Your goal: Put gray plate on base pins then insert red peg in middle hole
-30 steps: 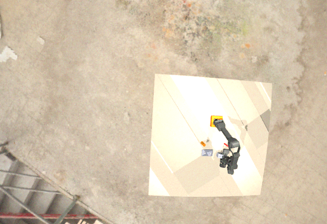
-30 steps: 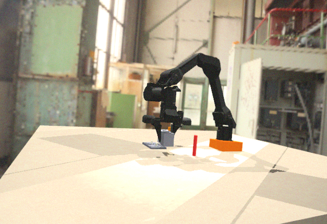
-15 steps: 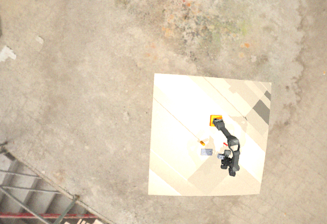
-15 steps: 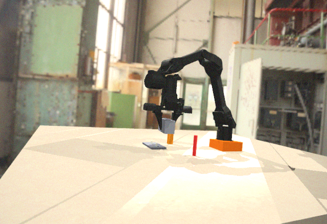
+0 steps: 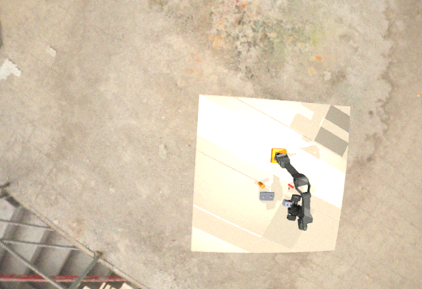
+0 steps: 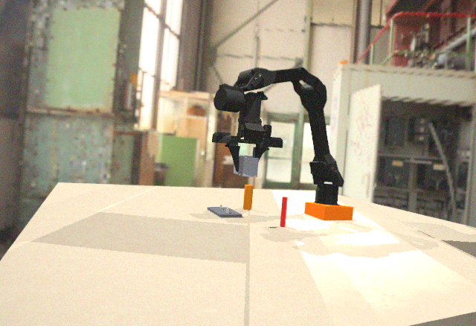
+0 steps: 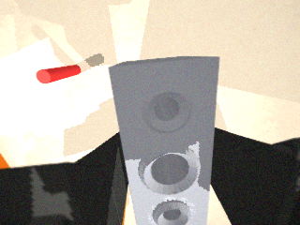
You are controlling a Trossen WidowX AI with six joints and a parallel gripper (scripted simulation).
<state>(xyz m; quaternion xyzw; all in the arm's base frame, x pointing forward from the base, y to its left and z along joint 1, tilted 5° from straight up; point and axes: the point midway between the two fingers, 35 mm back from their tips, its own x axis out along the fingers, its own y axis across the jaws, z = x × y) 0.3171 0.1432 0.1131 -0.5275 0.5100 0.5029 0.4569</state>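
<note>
Right now the red peg is 11 cm behind my gripper tip, 10 cm below it and 3 cm to the left of it. The rest, counted from my gripper tip: gray plate 3 cm above; orange cylinder 21 cm to the right, 10 cm below, 7 cm behind.
</note>
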